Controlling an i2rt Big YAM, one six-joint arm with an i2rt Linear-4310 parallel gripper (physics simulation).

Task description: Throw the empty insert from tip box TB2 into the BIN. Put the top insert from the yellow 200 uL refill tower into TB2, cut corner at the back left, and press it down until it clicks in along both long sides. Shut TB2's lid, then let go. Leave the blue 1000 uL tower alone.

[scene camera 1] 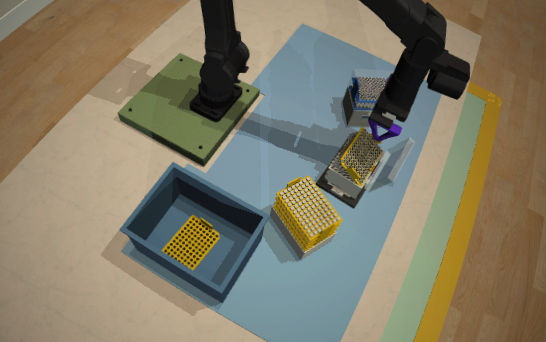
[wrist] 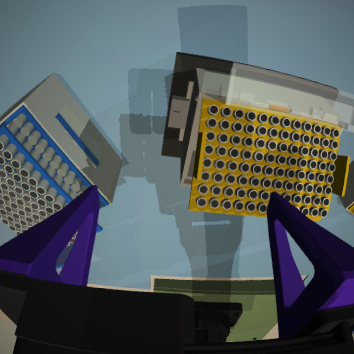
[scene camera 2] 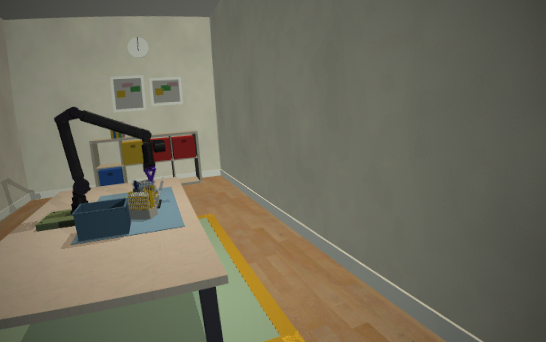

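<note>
My gripper (scene camera 1: 382, 112) (scene camera 2: 150, 176) (wrist: 184, 197) is open and empty. In the wrist view one fingertip overlaps the blue tower's edge and the other the near edge of a tip-filled yellow insert (scene camera 1: 363, 154) (wrist: 267, 160). This insert lies tilted on top of TB2 (scene camera 1: 344, 181) (wrist: 172, 131), one long side raised. TB2's clear lid (scene camera 1: 401, 161) (wrist: 282, 86) stands open. The yellow 200 uL tower (scene camera 1: 308, 210) (scene camera 2: 139, 201) stands between TB2 and the BIN (scene camera 1: 243, 202) (scene camera 2: 102, 222). The empty yellow insert (scene camera 1: 191, 242) lies flat in the BIN. How the tilted insert's underside sits is hidden.
The blue 1000 uL tower (scene camera 1: 359, 112) (wrist: 30, 172) stands close beside TB2, partly behind the arm. The arm's base stands on a green board (scene camera 1: 165, 95) (scene camera 2: 52, 220). The towers and TB2 stand on a blue mat (scene camera 1: 290, 300) (scene camera 2: 167, 220).
</note>
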